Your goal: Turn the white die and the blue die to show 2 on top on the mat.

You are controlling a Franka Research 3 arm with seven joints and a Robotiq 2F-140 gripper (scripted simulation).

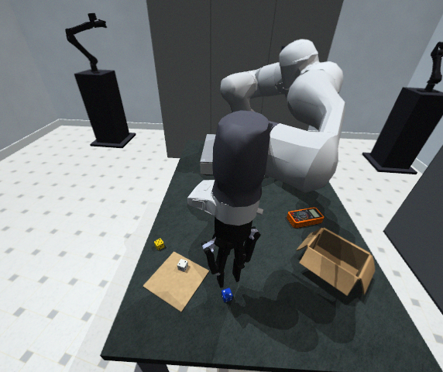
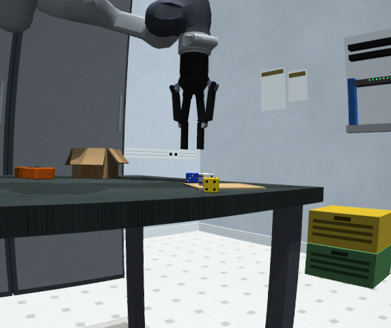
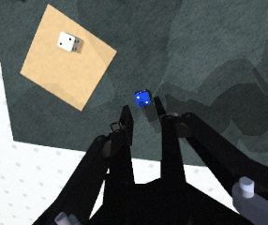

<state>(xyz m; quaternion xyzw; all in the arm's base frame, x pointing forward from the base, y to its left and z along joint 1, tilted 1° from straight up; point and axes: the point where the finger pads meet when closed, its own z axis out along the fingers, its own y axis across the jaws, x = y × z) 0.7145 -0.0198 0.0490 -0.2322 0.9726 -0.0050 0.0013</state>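
Right now the blue die is 11 cm below my hand. The rest, counted from my hand: tan mat 4 cm behind, 15 cm to the right, 12 cm below; yellow die 15 cm behind, 24 cm to the right, 11 cm below; white die 7 cm behind, 14 cm to the right, 10 cm below.
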